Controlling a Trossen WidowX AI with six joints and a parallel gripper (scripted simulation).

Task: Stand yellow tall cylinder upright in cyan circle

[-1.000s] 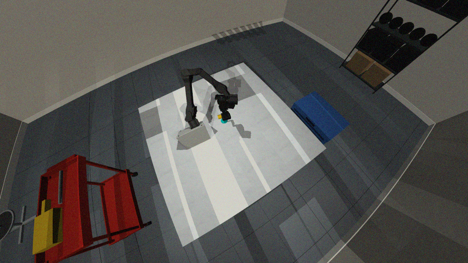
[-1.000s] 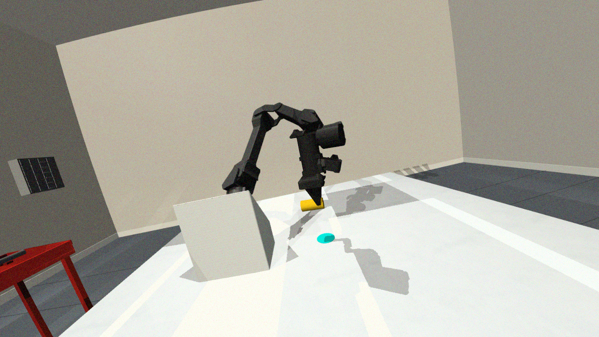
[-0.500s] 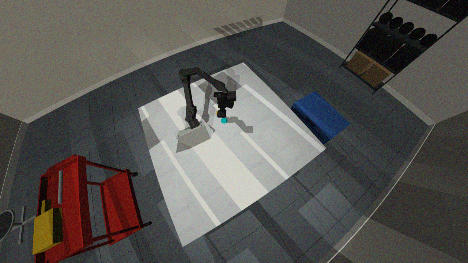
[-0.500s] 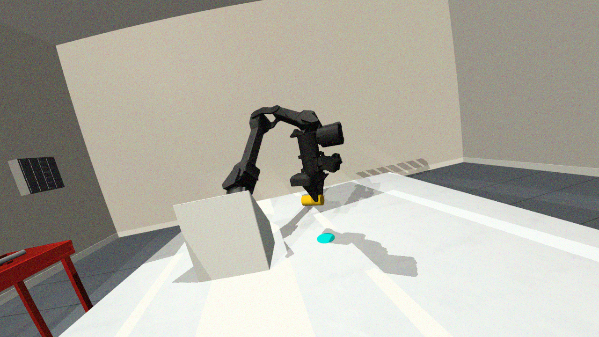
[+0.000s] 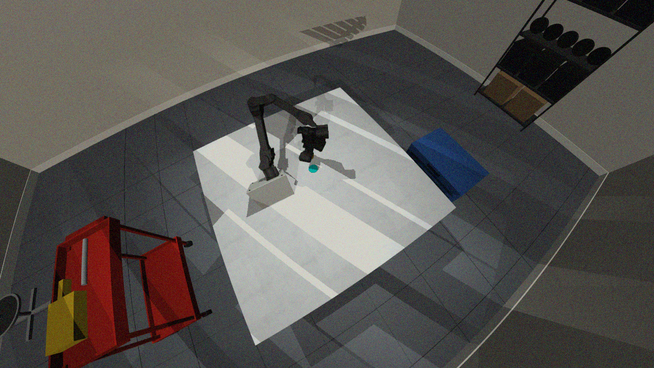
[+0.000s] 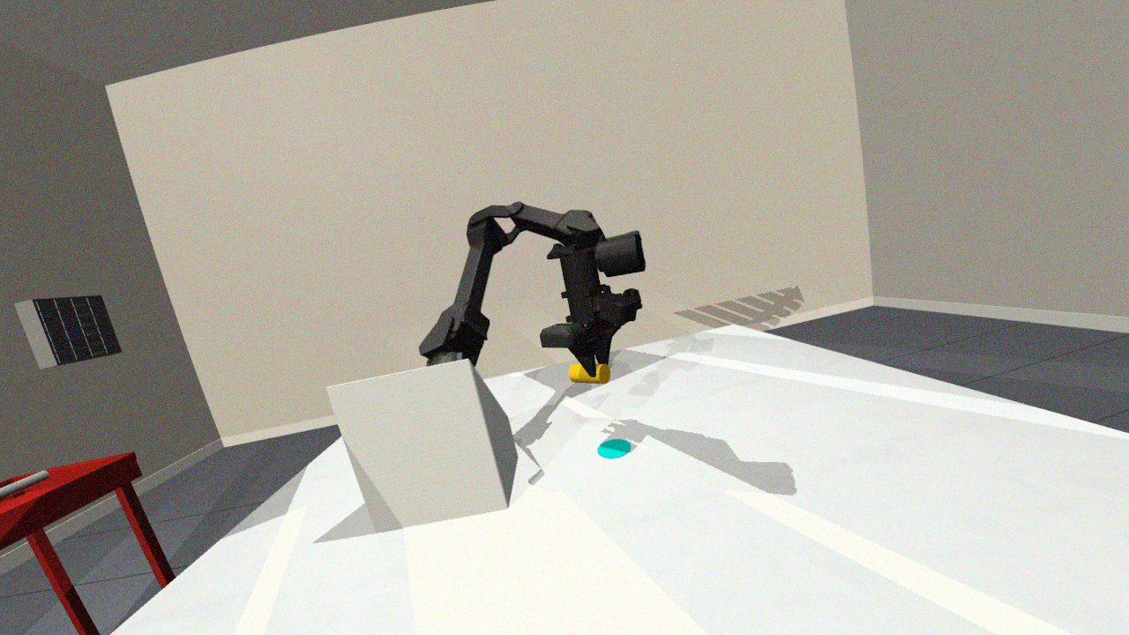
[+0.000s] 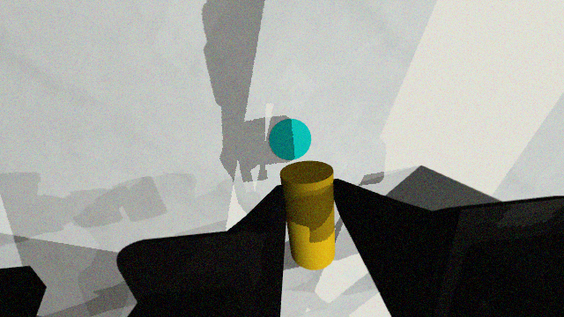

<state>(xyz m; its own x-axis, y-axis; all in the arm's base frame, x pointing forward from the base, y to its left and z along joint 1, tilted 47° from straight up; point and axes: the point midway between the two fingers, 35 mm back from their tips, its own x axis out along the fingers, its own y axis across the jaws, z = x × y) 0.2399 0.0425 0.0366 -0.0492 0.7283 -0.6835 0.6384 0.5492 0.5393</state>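
My gripper tip is 140 mm above the cyan circle. The rest, counted from my gripper tip: yellow tall cylinder 20 mm behind, 10 mm to the left.
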